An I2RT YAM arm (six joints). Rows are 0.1 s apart.
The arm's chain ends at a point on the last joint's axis. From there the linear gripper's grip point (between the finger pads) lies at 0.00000 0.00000 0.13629 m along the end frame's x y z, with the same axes.
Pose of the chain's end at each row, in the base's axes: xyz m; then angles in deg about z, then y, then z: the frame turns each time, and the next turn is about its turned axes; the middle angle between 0 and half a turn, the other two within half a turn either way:
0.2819 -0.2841 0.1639 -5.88 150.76 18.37
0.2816 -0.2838 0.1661 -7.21 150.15 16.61
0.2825 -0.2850 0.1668 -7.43 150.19 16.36
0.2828 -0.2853 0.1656 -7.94 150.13 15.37
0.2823 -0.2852 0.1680 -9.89 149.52 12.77
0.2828 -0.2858 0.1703 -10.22 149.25 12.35
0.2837 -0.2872 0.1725 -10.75 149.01 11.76
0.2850 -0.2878 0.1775 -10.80 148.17 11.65
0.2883 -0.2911 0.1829 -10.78 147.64 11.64
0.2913 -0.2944 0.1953 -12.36 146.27 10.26
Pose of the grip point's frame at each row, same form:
0.3481 -0.2909 0.0450 -5.88 150.76 18.37
0.3489 -0.2923 0.0479 -7.21 150.15 16.61
0.3497 -0.2938 0.0485 -7.43 150.19 16.36
0.3500 -0.2947 0.0474 -7.94 150.13 15.37
0.3504 -0.2971 0.0505 -9.89 149.52 12.77
0.3514 -0.2982 0.0532 -10.22 149.25 12.35
0.3526 -0.3003 0.0557 -10.75 149.01 11.76
0.3556 -0.3013 0.0617 -10.80 148.17 11.65
0.3600 -0.3047 0.0678 -10.78 147.64 11.64
0.3652 -0.3106 0.0820 -12.36 146.27 10.26

